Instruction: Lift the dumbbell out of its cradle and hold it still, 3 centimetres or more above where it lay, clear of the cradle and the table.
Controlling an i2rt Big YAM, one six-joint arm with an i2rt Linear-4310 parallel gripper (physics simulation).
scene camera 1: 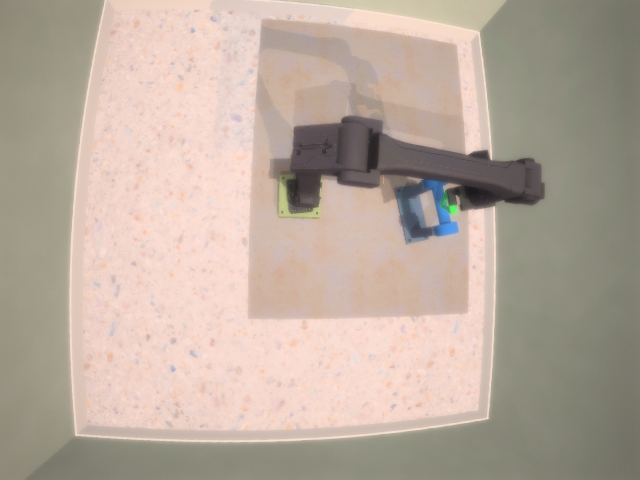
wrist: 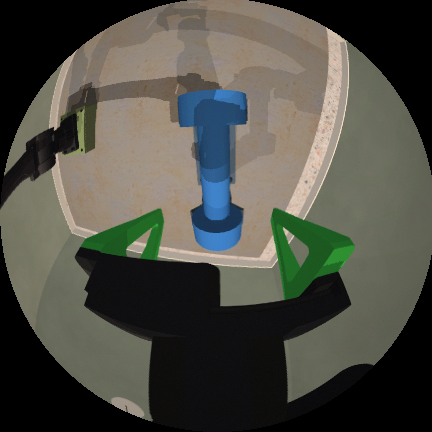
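Pixels of known places: gripper, fingertip midpoint: (scene camera 1: 455, 203) (wrist: 216, 213); arm's base at its link origin: (scene camera 1: 299, 196) (wrist: 69, 133).
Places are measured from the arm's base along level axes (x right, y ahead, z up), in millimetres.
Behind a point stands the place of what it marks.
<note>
The blue dumbbell (scene camera 1: 446, 228) {z 191, x 173, y 430 mm} (wrist: 216, 197) {z 179, x 118, y 445 mm} lies in its cradle (scene camera 1: 412, 206) {z -46, x 66, y 446 mm} (wrist: 232, 167) {z -46, x 158, y 492 mm}, a blue-grey base plate with uprights near the right side of the brown mat. In the scene view the arm covers the dumbbell's upper end. In the wrist view the dumbbell runs nearly straight up the picture, with its near disc between and slightly below the fingertips in the picture. My gripper (scene camera 1: 448, 202) {z 233, x 102, y 443 mm} (wrist: 216, 213) {z 233, x 102, y 443 mm} is open, with its green fingers spread wide and nothing held. Its exact height above the dumbbell is hard to tell.
The dark arm (scene camera 1: 439, 161) {z 530, x 67, y 212 mm} reaches from its yellow-green base plate (scene camera 1: 283, 209) {z -3, x 42, y -63 mm} (wrist: 89, 131) {z -29, x 21, y 74 mm} across the brown mat (scene camera 1: 330, 279) {z -54, x 314, y 85 mm}. The speckled table (scene camera 1: 170, 258) has a raised pale rim (scene camera 1: 490, 310) close to the right of the cradle.
</note>
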